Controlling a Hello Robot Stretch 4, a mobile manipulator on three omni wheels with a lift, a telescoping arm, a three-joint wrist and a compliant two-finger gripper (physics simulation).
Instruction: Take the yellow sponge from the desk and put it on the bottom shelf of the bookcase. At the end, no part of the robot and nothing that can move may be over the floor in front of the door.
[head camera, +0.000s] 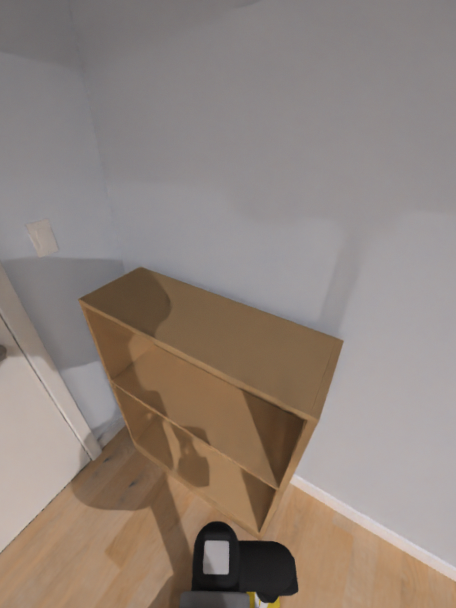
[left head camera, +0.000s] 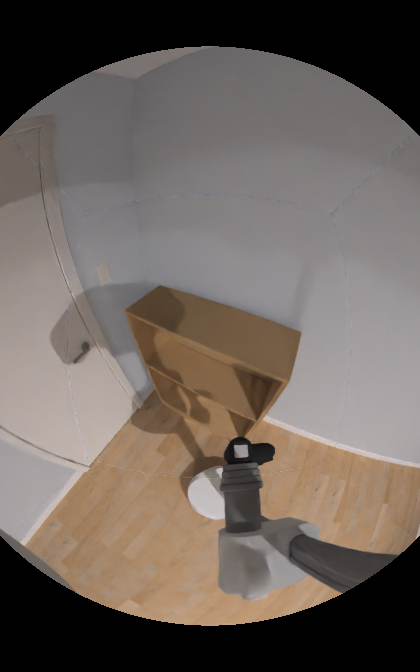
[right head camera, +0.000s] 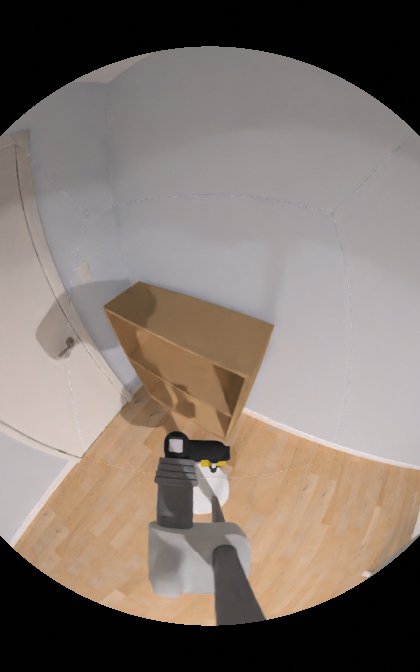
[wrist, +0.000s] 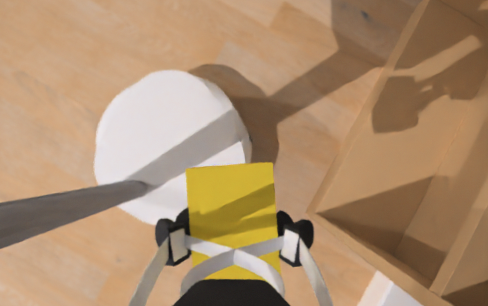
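Pixels of known places: gripper, fingertip midpoint: (wrist: 235, 227); robot's base, origin of the base link: (left head camera: 216, 491) (wrist: 182, 151).
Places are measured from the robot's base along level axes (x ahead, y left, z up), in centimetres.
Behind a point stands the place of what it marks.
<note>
My gripper (wrist: 235, 227) {z 68.9, x 17.1, y -8.7 cm} is shut on the yellow sponge (wrist: 231, 200) {z 72.7, x 16.9, y -6.0 cm} (right head camera: 213, 463) and holds it up, above the white base, in the wrist view. A small part of the sponge (head camera: 272, 602) shows at the bottom edge of the head view. The wooden bookcase (head camera: 240, 345) {z 103.2, x 59.8, y -4.7 cm} (left head camera: 225, 340) {z 103.3, x 57.8, y 0.1 cm} (right head camera: 200, 330) (wrist: 345, 145) {z 0.9, x 51.3, y 1.3 cm} stands against the wall, with a top compartment and a bottom compartment open toward me. No object shows on its visible shelves. The shadow of the arm falls across them. The desk does not show.
The closed door (head camera: 30, 440) {z 44.1, x 59.3, y 78.6 cm} (left head camera: 30, 350) {z 109.5, x 44.0, y 87.6 cm} (right head camera: 30, 350) stands left of the bookcase, on the adjoining wall. My round white base (wrist: 165, 125) {z 18.7, x -0.9, y 5.9 cm} (left head camera: 207, 492) {z 18.7, x 0.5, y 6.9 cm} (right head camera: 210, 487) is on the floor in front of the bookcase. The wall with its white skirting (head camera: 370, 517) {z 7.5, x 45.6, y -71.4 cm} runs right of the bookcase.
</note>
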